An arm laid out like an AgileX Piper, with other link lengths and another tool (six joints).
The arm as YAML. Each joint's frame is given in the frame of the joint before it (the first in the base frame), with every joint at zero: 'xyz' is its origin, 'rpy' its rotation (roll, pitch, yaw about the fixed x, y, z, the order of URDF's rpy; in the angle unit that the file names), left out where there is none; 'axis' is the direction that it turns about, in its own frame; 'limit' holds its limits. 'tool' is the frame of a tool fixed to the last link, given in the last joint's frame.
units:
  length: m
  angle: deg
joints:
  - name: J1
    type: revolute
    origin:
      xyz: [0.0, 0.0, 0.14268]
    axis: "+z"
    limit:
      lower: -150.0
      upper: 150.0
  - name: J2
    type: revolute
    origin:
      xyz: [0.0, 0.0, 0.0]
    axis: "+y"
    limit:
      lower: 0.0
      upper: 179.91
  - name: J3
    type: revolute
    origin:
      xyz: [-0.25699, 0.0, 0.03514]
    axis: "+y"
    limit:
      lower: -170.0
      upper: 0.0
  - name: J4
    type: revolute
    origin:
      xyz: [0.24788, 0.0, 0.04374]
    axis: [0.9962, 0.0, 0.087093]
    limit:
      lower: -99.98
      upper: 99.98
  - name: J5
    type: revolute
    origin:
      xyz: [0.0, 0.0, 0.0]
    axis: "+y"
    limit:
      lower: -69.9
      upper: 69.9
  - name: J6
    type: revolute
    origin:
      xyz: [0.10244, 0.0, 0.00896]
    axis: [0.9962, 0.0, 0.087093]
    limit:
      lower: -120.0
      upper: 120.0
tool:
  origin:
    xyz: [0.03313, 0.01, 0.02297]
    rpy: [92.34, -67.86, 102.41]
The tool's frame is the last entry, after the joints.
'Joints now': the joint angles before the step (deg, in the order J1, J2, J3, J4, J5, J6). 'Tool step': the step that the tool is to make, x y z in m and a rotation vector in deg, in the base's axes. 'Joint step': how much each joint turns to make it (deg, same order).
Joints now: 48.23 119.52 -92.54 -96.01 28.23 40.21
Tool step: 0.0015 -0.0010 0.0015 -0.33 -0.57 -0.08
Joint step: -0.17 0.00 -0.17 -0.54 0.15 -0.11
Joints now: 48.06 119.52 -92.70 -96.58 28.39 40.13
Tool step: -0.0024 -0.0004 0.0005 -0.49 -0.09 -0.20
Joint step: 0.32 -0.40 0.46 0.41 0.60 -0.66
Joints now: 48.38 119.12 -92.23 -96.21 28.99 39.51
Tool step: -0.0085 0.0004 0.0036 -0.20 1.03 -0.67
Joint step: 1.11 -1.33 0.76 3.89 1.31 -3.03
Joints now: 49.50 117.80 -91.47 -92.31 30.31 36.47
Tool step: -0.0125 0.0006 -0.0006 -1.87 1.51 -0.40
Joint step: 1.60 -1.48 1.32 4.90 1.88 -4.92
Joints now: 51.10 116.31 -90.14 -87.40 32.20 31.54
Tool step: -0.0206 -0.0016 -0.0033 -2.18 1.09 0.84
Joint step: 2.10 -2.86 4.25 1.45 1.40 -1.70
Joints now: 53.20 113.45 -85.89 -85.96 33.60 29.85
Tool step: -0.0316 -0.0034 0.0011 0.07 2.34 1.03
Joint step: 3.14 -4.86 6.03 2.64 1.18 -0.02
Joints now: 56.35 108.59 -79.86 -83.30 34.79 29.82
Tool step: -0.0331 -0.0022 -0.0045 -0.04 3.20 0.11
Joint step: 3.99 -3.81 5.12 4.11 2.45 -0.06
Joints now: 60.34 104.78 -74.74 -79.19 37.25 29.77
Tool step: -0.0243 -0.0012 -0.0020 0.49 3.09 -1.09
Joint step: 3.38 -2.33 2.46 4.86 2.92 -0.36
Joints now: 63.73 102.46 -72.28 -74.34 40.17 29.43
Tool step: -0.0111 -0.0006 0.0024 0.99 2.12 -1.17
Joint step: 1.58 -1.20 0.35 3.70 1.71 -0.55
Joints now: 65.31 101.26 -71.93 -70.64 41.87 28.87
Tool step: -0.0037 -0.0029 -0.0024 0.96 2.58 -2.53
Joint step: 0.52 -0.25 0.01 3.55 1.70 0.28
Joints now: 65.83 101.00 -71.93 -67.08 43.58 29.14
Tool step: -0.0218 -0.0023 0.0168 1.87 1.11 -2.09
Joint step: 3.68 -3.10 0.02 3.49 4.97 0.47
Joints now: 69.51 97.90 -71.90 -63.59 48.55 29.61
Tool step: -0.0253 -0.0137 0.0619 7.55 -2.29 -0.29
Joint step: 3.82 -8.65 -1.16 1.32 4.32 0.06
